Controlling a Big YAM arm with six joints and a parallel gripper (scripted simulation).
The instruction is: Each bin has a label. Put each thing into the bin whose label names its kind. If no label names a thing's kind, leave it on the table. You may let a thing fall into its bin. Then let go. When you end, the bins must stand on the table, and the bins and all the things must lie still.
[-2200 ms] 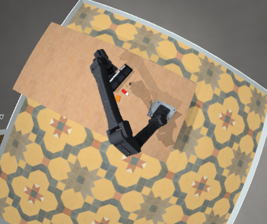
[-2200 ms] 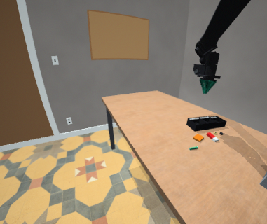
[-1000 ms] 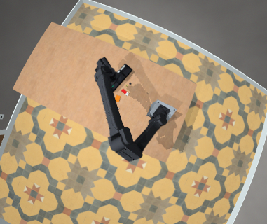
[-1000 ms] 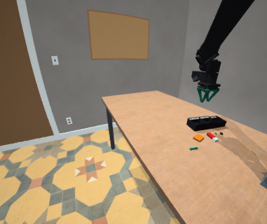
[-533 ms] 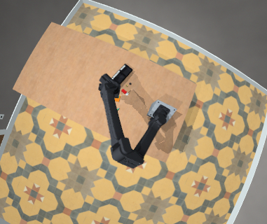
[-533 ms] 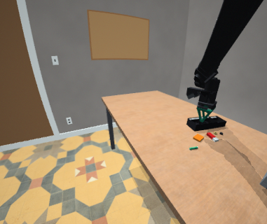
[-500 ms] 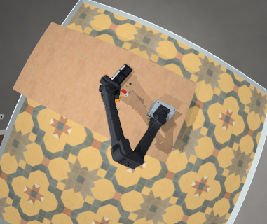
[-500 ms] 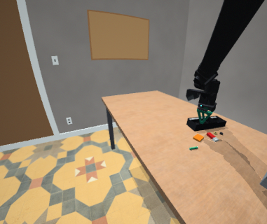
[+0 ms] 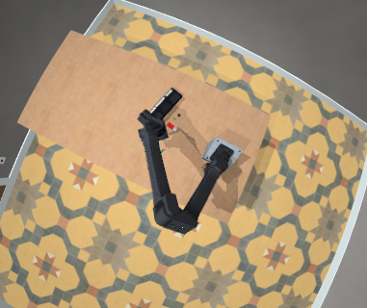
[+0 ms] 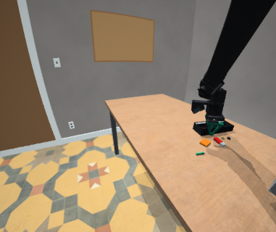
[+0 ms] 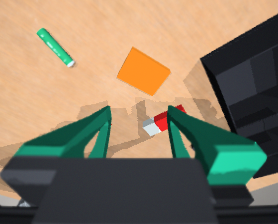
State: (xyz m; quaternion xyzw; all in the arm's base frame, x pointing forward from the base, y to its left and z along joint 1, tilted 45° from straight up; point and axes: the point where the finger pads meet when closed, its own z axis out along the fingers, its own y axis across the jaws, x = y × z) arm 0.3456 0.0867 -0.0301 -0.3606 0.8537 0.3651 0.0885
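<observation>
The orange block is 1 cm ahead of my hand and 7 cm below it. The rest, counted from my hand: black nut (3 cm behind, 16 cm to the right, 7 cm below); green battery (4 cm behind, 9 cm to the left, 7 cm below); yellow nut (1 cm behind, 13 cm to the right, 7 cm below).
</observation>
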